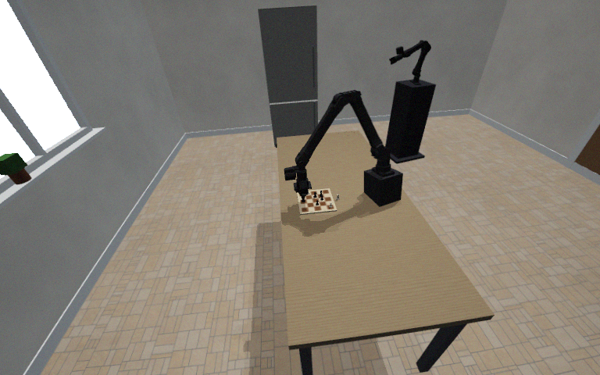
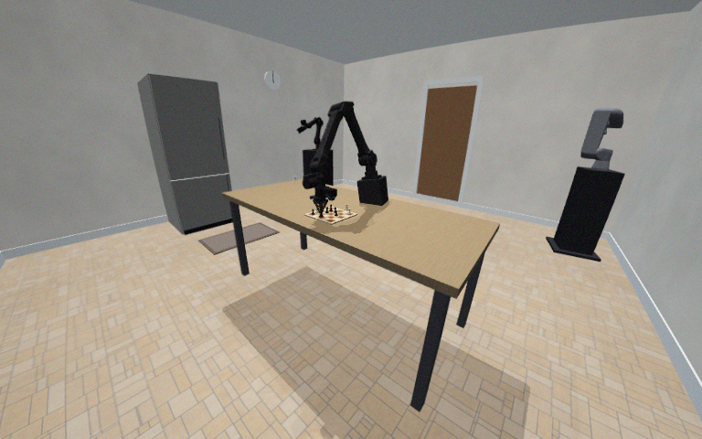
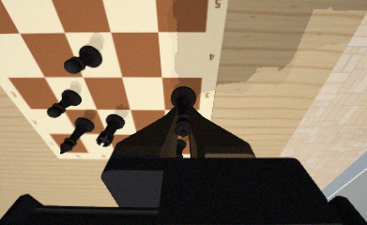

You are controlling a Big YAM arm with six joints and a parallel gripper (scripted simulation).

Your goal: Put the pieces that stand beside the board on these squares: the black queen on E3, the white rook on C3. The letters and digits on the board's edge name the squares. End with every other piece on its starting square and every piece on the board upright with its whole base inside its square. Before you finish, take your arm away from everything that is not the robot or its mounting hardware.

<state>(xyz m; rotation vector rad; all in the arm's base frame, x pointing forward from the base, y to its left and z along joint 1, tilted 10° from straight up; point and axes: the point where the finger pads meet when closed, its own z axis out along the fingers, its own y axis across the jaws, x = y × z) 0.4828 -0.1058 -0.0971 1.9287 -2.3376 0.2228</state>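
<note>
Right now the black queen is right at my hand. Also, from my hand: chessboard 80 mm behind, 20 mm to the left, 40 mm below.
</note>
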